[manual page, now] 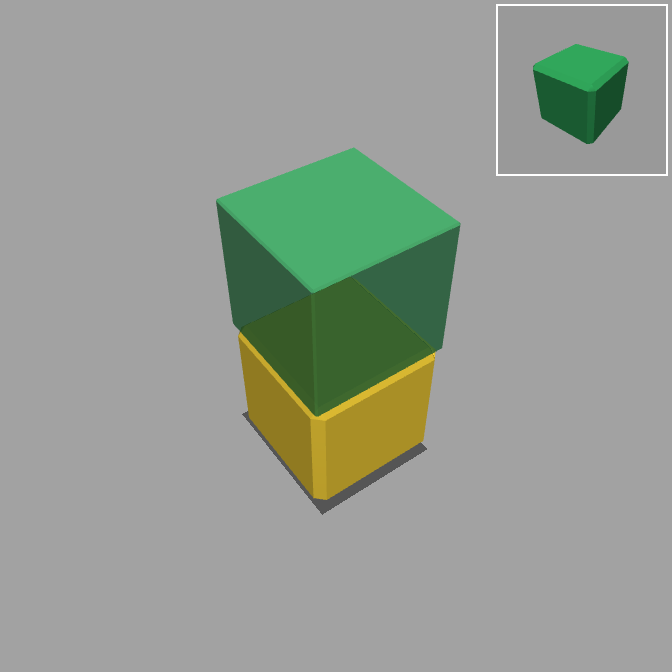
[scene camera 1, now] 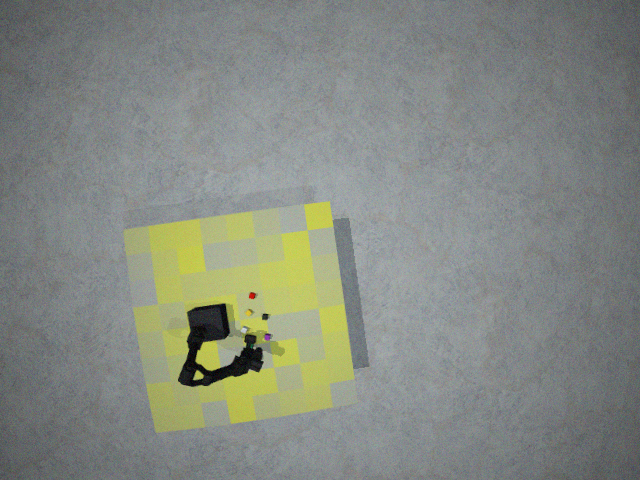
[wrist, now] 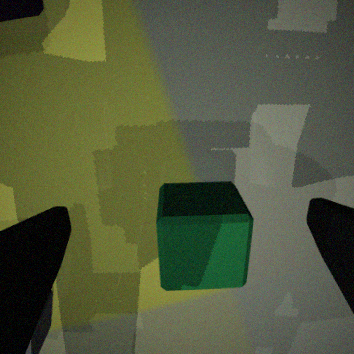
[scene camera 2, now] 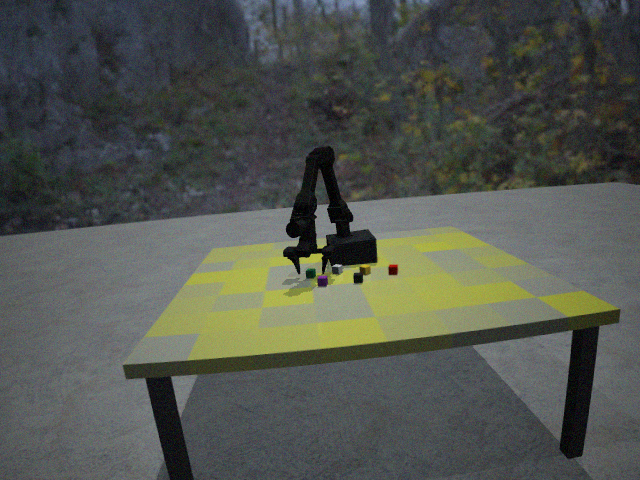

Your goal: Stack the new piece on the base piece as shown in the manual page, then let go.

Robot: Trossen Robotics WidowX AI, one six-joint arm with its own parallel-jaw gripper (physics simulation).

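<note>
A green cube sits on the table between the spread fingers of my gripper. The gripper is open, low over the table, with a gap on each side of the cube in the wrist view. In scene camera 1 the arm mostly hides the green cube. A purple cube and a white cube lie close by. A yellow-orange cube, a black cube and a red cube lie farther off. All stand apart, none stacked.
The table has a yellow and grey patchwork top. The arm's black base block stands near the white and yellow-orange cubes. A dark corner of something shows at the top left of the wrist view.
</note>
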